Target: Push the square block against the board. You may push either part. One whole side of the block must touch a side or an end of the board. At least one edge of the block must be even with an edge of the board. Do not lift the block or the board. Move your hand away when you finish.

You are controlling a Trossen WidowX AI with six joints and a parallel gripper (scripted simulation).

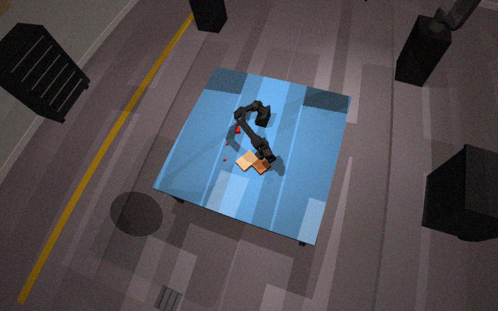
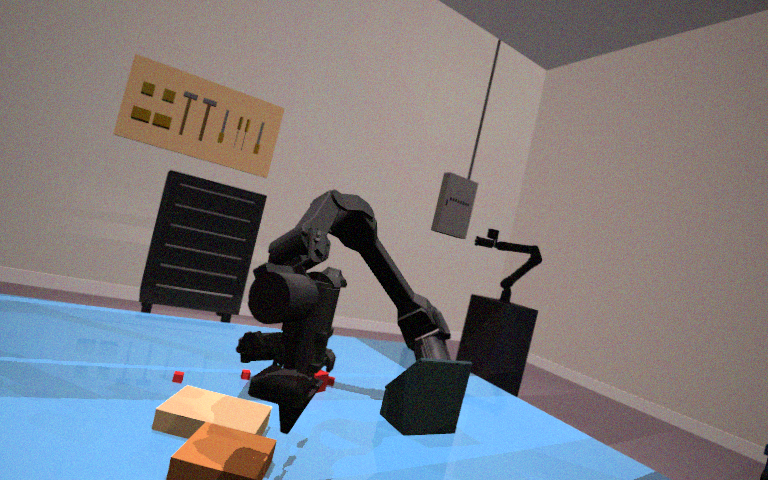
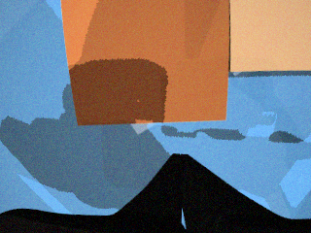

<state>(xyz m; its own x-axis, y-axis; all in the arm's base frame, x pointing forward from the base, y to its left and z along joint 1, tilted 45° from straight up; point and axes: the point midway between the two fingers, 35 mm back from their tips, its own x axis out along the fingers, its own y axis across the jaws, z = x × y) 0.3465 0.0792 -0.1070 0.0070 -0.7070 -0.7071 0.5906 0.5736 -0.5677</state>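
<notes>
Right now the orange square block is 6 cm ahead of my gripper tip, 5 cm below it and 2 cm to the right of it. Round my gripper tip: light tan board (13 cm to the right, 6 cm ahead, 5 cm below); red cube (30 cm to the right, 17 cm behind, 4 cm below).
</notes>
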